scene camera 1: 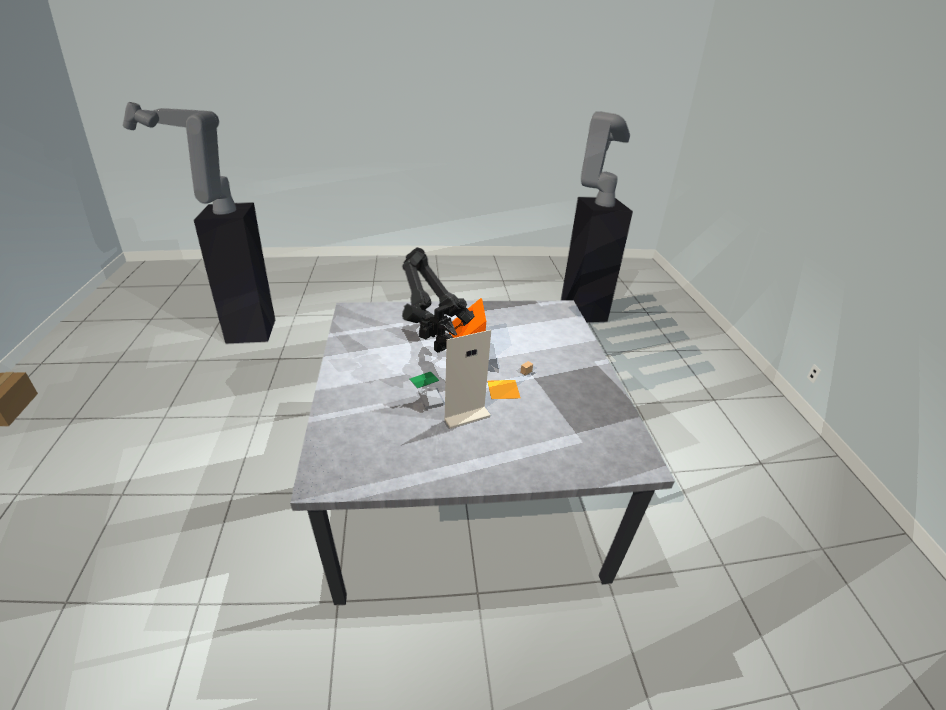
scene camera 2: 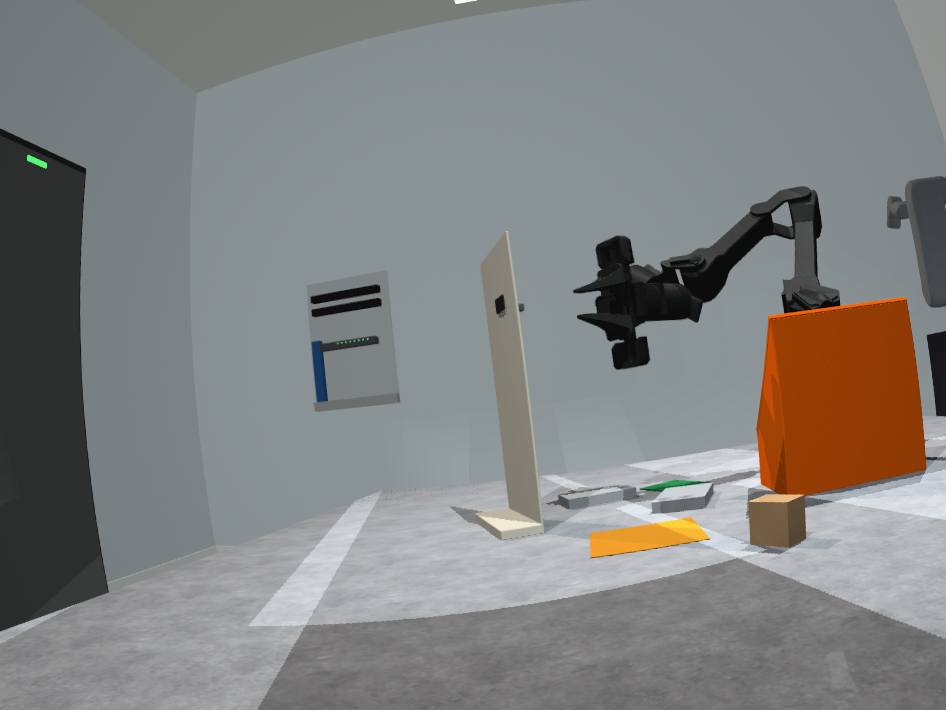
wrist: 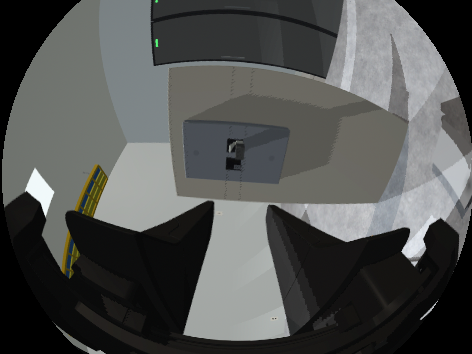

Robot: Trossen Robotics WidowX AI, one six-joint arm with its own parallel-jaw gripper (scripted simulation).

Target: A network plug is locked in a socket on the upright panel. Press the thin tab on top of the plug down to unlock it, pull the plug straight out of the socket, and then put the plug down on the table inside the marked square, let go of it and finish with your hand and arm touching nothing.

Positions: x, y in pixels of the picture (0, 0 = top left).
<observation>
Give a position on a beige upright panel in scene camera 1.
At 467, 357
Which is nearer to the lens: the flat grey bar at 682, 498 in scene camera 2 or the brown cube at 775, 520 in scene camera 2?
The brown cube.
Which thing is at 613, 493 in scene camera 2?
A flat grey bar.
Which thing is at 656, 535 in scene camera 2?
An orange marked square.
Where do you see a beige upright panel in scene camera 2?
At 524, 517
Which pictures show my gripper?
Scene camera 1, scene camera 2 and the wrist view: all of them.
</observation>
